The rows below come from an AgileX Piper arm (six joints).
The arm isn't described. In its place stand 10 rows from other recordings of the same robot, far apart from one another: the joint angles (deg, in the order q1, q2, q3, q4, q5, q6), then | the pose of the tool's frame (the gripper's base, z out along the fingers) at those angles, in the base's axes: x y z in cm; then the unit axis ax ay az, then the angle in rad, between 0 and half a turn.
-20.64, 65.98, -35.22, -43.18, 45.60, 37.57 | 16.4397 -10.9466 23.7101 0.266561 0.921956 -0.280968 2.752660
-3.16, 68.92, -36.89, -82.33, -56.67, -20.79 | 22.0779 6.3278 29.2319 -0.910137 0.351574 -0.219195 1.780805
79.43, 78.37, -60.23, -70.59, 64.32, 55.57 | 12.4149 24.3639 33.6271 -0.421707 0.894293 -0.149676 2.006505
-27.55, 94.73, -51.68, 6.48, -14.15, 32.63 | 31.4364 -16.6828 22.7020 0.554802 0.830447 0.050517 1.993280
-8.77, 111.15, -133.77, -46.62, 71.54, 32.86 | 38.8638 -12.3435 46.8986 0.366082 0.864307 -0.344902 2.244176
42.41, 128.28, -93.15, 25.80, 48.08, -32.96 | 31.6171 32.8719 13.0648 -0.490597 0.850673 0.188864 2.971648
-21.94, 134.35, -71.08, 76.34, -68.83, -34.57 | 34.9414 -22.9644 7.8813 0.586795 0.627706 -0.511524 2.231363
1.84, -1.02, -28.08, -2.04, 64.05, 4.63 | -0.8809 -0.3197 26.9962 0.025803 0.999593 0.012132 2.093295
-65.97, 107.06, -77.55, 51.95, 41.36, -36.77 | 20.7683 -34.9525 23.5550 0.515431 0.853269 0.079142 2.335865
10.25, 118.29, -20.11, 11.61, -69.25, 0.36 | 25.6247 2.8933 6.4966 0.011219 0.999875 -0.011170 1.987546
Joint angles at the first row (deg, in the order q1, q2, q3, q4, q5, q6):
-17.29, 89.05, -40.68, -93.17, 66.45, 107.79
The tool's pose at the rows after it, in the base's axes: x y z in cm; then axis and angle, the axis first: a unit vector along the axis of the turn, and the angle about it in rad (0 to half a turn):
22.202 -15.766 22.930 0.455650 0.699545 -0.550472 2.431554
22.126 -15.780 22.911 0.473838 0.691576 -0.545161 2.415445
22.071 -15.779 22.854 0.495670 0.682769 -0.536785 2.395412
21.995 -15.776 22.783 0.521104 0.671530 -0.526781 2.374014
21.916 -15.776 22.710 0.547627 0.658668 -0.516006 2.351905
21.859 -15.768 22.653 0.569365 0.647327 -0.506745 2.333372
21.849 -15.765 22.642 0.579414 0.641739 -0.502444 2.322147
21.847 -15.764 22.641 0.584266 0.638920 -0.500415 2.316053
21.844 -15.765 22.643 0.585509 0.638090 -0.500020 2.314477
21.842 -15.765 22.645 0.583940 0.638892 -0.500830 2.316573
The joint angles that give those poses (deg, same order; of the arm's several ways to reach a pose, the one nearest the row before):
-17.37, 89.03, -40.66, -92.82, 67.87, 108.85
-17.42, 89.01, -40.66, -92.42, 68.04, 111.02
-17.45, 89.01, -40.66, -91.91, 68.01, 113.69
-17.49, 89.01, -40.66, -91.24, 68.01, 116.75
-17.54, 89.01, -40.66, -90.57, 68.01, 119.98
-17.56, 89.01, -40.66, -90.04, 68.01, 122.70
-17.56, 89.01, -40.66, -89.93, 68.01, 124.10
-17.56, 89.01, -40.66, -89.92, 68.02, 124.81
-17.56, 89.01, -40.66, -89.92, 68.03, 125.00
-17.56, 89.01, -40.66, -89.92, 68.05, 124.76

